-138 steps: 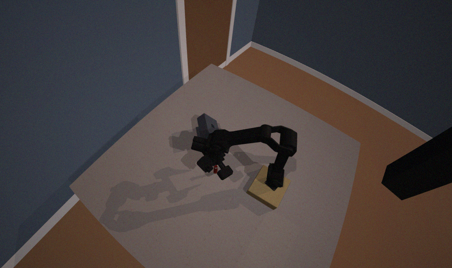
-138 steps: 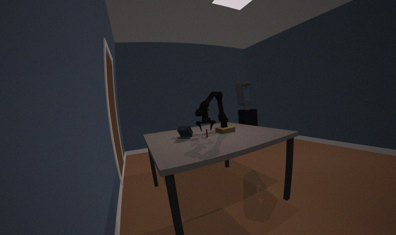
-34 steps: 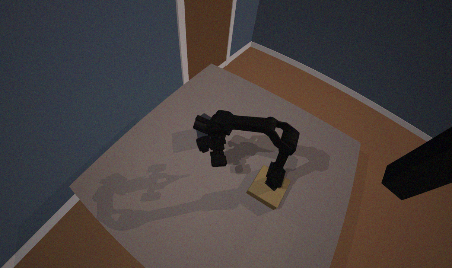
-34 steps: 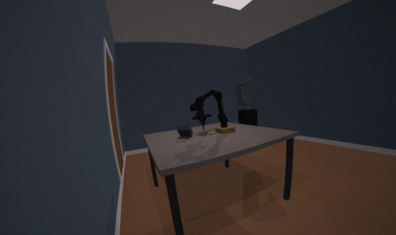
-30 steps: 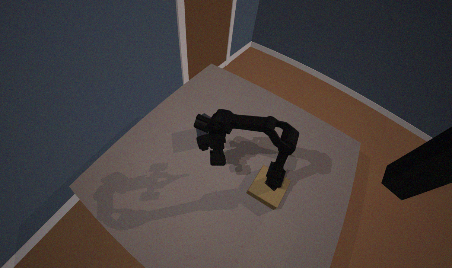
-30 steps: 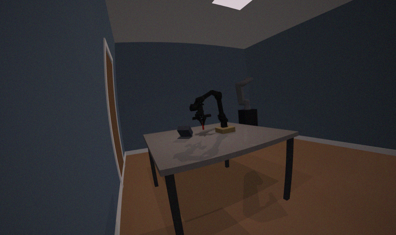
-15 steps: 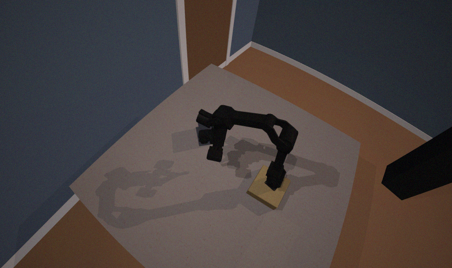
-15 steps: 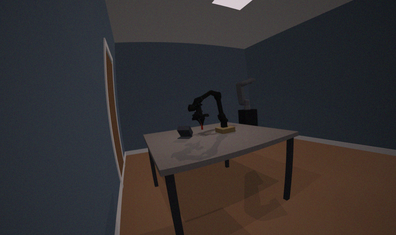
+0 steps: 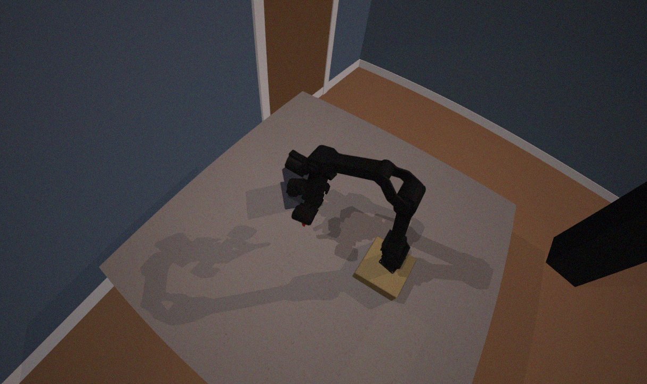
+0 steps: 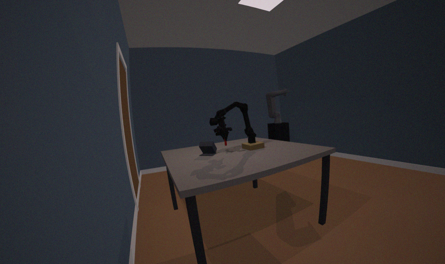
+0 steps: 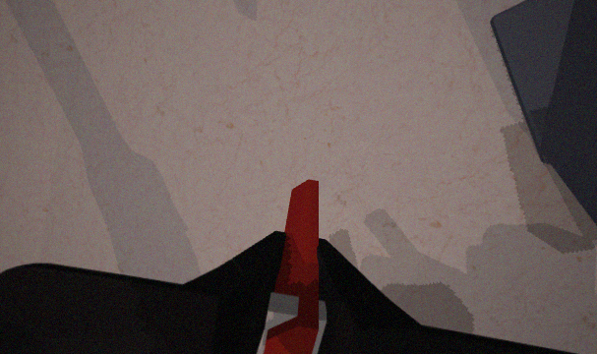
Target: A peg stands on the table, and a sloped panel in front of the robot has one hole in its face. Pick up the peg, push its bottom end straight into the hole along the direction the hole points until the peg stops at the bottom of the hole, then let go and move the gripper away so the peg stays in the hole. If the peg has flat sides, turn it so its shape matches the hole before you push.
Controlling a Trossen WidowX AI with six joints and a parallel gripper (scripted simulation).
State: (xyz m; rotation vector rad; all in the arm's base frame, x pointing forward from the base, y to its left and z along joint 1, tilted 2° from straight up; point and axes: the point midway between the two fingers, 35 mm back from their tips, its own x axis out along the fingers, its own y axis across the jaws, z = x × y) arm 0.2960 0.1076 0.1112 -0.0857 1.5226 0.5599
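The dark grey sloped panel lies 15 cm ahead of my gripper tip, 10 cm to the right of it and 6 cm below it. The rest, counted from my gripper tip: red peg: 2 cm above, 1 cm to the right.
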